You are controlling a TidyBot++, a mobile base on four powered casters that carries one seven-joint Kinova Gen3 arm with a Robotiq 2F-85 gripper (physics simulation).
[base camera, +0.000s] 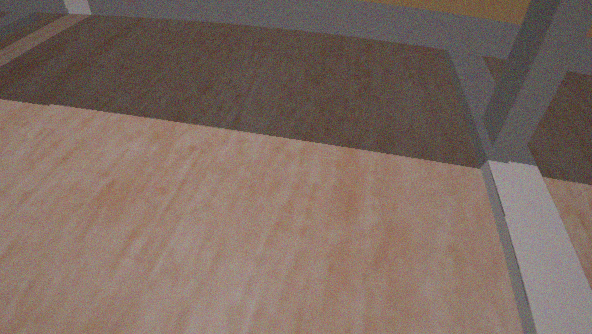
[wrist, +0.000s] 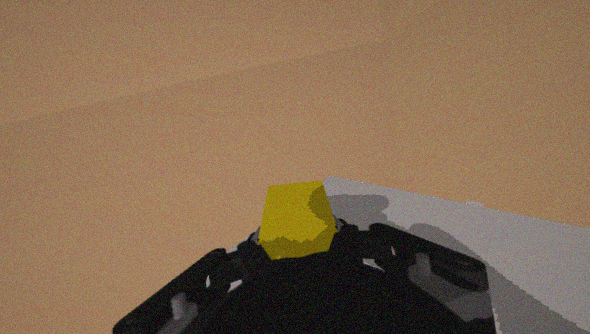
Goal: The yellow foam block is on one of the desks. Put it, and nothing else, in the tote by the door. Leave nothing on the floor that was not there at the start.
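Places are measured from the arm's base along level axes (x ahead, y left, z up), in metres.
Where they show: gripper, fingertip midpoint: (wrist: pixel 298 230).
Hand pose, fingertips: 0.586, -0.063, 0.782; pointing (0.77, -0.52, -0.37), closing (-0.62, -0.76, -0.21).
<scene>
After its pixels a point has its place, as x, y, z.
The yellow foam block (wrist: pixel 297 212) @[0.575, -0.063, 0.807] is between the fingertips in the wrist view, at the lower middle. My gripper (wrist: pixel 298 230) @[0.586, -0.063, 0.782] is shut on it. A shadow of gripper and block falls on a pale grey surface (wrist: pixel 530 250) @[0.406, -0.343, 0.554] to the right of the block, seen in the wrist view. How high the block is above that surface cannot be told. The gripper does not show in the base camera view. The tote does not show in either view.
In the base camera view a wood-patterned floor (base camera: pixel 250 225) @[0.370, 0.063, -0.397] is partly in dark shadow. A grey-white leg or frame bar (base camera: pixel 542 240) @[0.351, -0.285, -0.372] runs down the right side, with a slanted grey post (base camera: pixel 532 75) @[0.525, -0.291, -0.247] above it. An orange-tan surface (wrist: pixel 200 125) @[1.001, -0.132, 0.930] fills much of the wrist view.
</scene>
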